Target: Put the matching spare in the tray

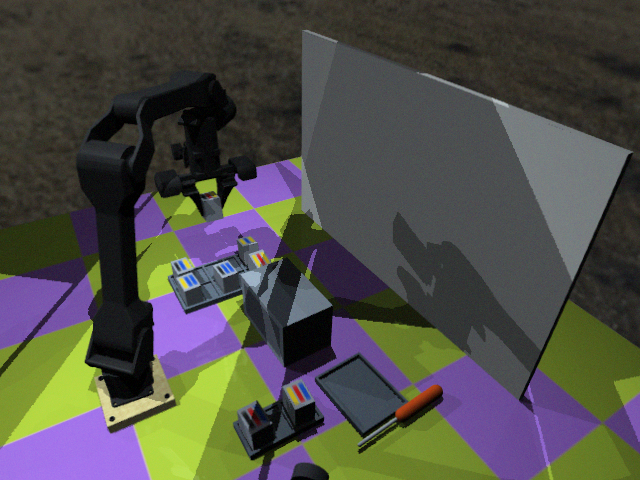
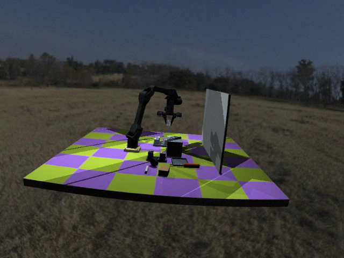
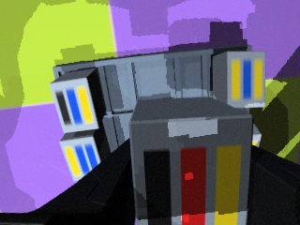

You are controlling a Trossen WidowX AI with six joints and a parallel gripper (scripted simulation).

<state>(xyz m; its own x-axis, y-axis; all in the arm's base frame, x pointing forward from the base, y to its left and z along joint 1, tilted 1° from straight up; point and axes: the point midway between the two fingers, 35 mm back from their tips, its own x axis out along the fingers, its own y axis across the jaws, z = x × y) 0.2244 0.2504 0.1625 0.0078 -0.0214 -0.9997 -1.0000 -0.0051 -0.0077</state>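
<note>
Right now my gripper tip is 120 mm short of the flat dark tray, 410 mm to the left of it and 150 mm above it. The rest, counted from my gripper tip: rack 30 mm behind, 410 mm to the right, 140 mm below; grey mounted unit 60 mm ahead, 210 mm to the right, 100 mm below; tall grey panel 320 mm ahead, 200 mm to the right, 70 mm above.
</note>
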